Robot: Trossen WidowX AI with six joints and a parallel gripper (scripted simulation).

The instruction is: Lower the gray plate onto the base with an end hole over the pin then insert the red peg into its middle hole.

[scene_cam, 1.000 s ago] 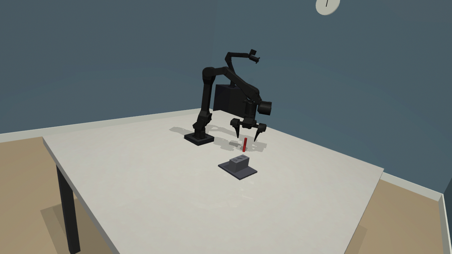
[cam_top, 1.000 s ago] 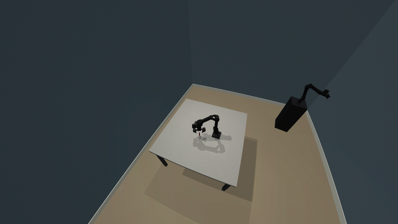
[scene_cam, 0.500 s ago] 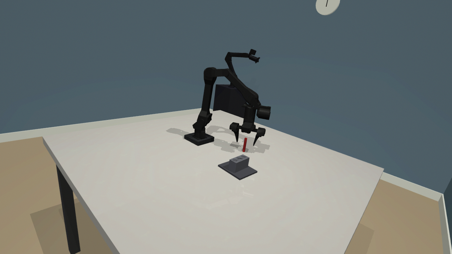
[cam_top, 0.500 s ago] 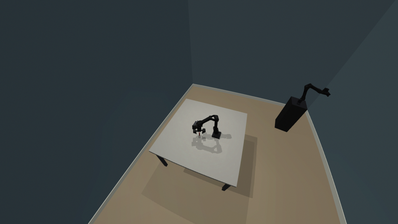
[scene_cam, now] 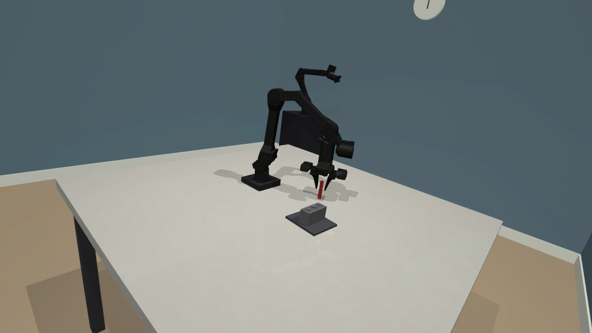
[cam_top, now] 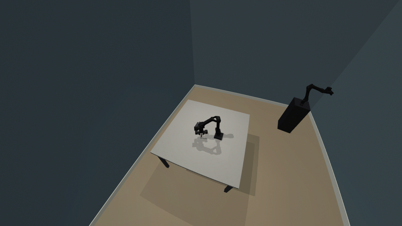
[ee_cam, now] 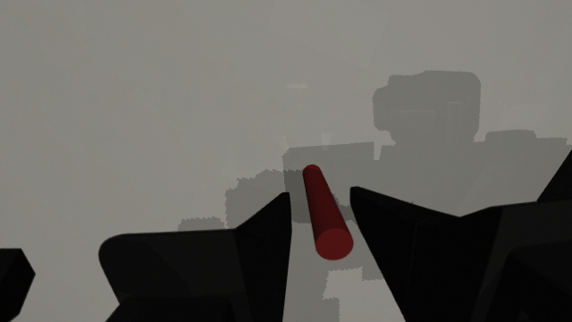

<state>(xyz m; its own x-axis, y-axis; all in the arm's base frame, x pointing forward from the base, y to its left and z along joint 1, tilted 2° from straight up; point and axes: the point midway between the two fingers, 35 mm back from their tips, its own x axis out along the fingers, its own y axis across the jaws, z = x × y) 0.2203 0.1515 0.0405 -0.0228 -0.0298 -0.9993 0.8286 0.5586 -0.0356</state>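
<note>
Now: gripper tip right at the red peg. The rest, counted from my gripper tip: gray plate: 140 mm ahead, 170 mm to the right; then dark base: 130 mm ahead, 150 mm to the right, 30 mm below.
</note>
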